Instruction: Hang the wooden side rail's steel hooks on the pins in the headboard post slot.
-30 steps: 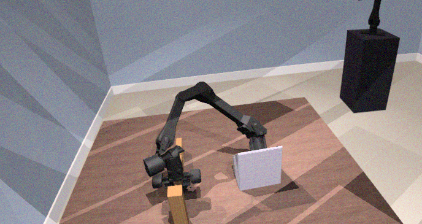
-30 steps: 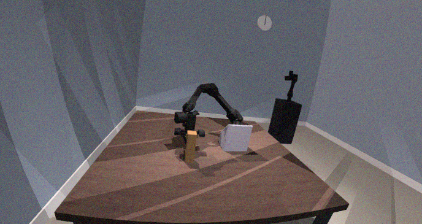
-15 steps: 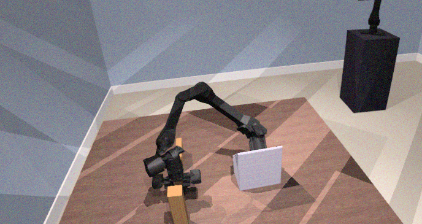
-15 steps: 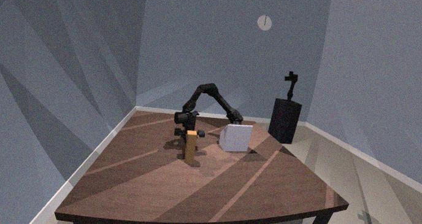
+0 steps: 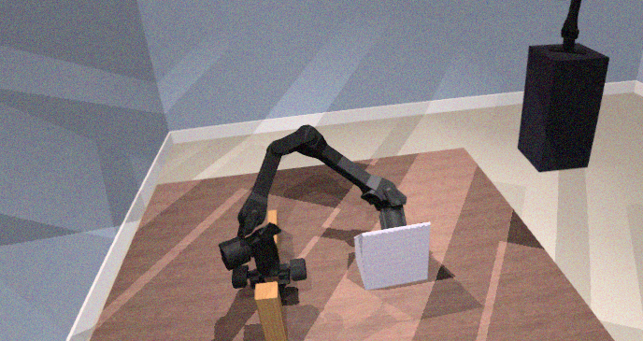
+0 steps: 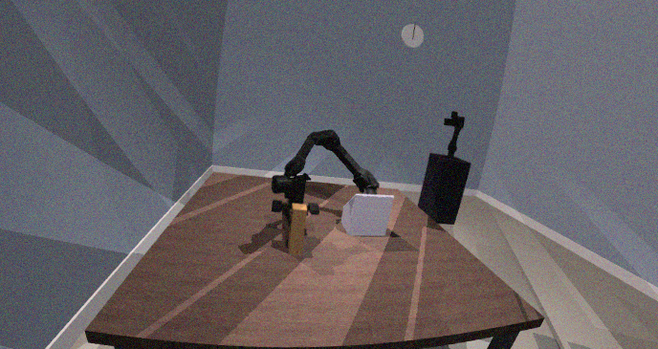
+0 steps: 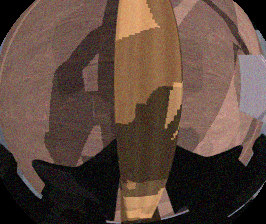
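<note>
The wooden headboard post lies 12 cm to the left of my gripper tip, 5 cm above it and 1 cm behind it.
</note>
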